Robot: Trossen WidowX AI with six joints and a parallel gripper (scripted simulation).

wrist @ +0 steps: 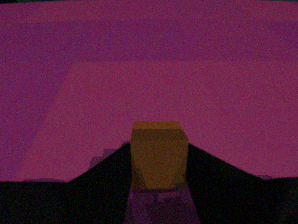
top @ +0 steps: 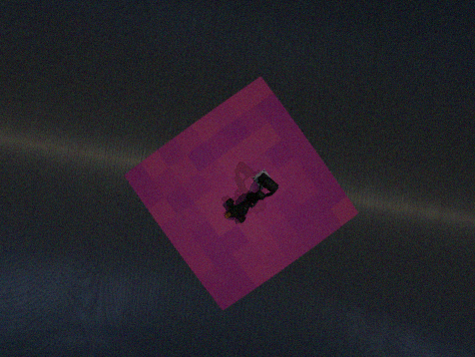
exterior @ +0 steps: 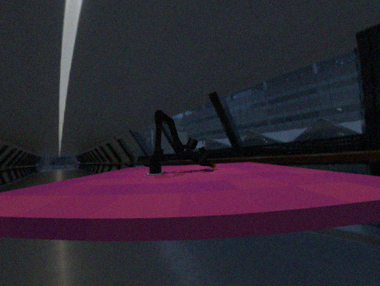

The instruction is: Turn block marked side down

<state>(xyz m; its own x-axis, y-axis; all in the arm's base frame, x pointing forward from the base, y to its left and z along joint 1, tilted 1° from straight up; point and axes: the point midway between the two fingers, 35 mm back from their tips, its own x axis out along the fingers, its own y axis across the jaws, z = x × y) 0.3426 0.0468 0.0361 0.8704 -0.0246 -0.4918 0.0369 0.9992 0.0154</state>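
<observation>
The block lies 10 mm below my gripper tip.
</observation>
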